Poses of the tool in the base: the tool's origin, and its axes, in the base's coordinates. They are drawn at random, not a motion.
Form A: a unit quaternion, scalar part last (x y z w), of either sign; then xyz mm.
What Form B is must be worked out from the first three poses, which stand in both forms.
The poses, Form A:
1: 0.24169 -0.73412 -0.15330 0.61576 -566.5 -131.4 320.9
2: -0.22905 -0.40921 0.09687 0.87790 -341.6 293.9 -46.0
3: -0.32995 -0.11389 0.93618 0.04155 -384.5 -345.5 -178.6
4: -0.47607 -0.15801 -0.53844 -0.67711 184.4 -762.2 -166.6
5: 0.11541 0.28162 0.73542 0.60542 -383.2 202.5 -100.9
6: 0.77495 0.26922 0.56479 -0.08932 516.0 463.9 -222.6
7: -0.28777 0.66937 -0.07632 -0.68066 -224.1 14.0 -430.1
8: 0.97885 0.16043 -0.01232 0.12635 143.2 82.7 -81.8
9: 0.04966 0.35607 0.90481 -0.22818 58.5 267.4 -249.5
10: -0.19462 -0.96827 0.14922 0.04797 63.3 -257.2 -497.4
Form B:
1: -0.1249 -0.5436 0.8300 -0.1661 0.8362 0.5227 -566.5 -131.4 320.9
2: 0.6463 0.3575 0.6741 0.0174 0.8763 -0.4814 -341.6 293.9 -46.0
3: -0.7788 0.1530 -0.6083 -0.0026 -0.9706 -0.2407 -384.5 -345.5 -178.6
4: 0.3702 0.8796 0.2987 -0.5787 -0.0331 0.8149 184.4 -762.2 -166.6
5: -0.2403 0.9555 -0.1712 -0.8255 -0.1083 0.5540 -383.2 202.5 -100.9
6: 0.2171 0.3164 0.9235 0.5182 -0.8391 0.1657 516.0 463.9 -222.6
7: 0.0922 -0.2814 0.9552 -0.4891 0.8227 0.2896 -224.1 14.0 -430.1
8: 0.9482 0.3110 -0.0647 0.3172 -0.9166 0.2434 143.2 82.7 -81.8
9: -0.8909 -0.3776 0.2524 0.4483 -0.6423 0.6217 58.5 267.4 -249.5
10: -0.9196 0.3912 0.0348 0.3626 0.8797 -0.3076 63.3 -257.2 -497.4
